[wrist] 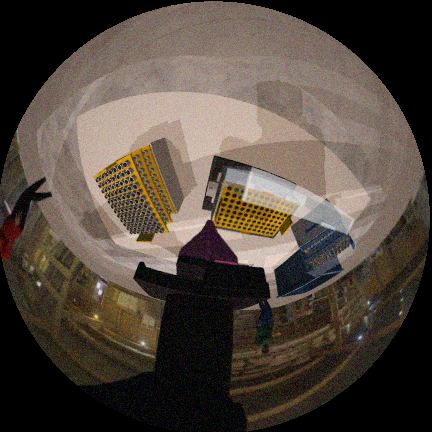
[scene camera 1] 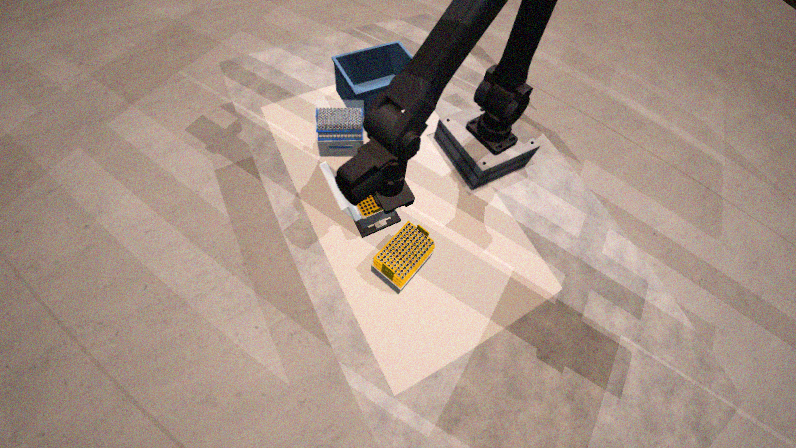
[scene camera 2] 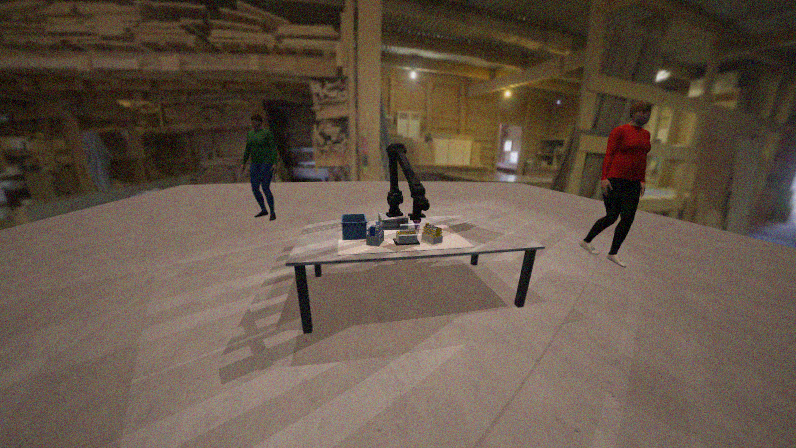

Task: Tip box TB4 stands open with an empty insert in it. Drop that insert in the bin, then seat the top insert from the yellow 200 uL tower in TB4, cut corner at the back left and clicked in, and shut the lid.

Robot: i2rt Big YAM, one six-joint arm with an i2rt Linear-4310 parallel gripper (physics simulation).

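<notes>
Tip box TB4 stands open on the pale mat, its clear lid tipped back. A yellow insert with empty holes sits in it. My gripper is shut, its magenta fingers pressed together with nothing between them. It hovers just at the near edge of that insert; in scene camera 1 the wrist hides most of the box. The yellow 200 uL tower, full of tips, stands beside the box. The blue bin stands at the mat's far end.
A blue tip tower stands between the bin and TB4. The arm's base block sits at the mat's edge. The table stands in a hall. A person in red and one in green walk around it.
</notes>
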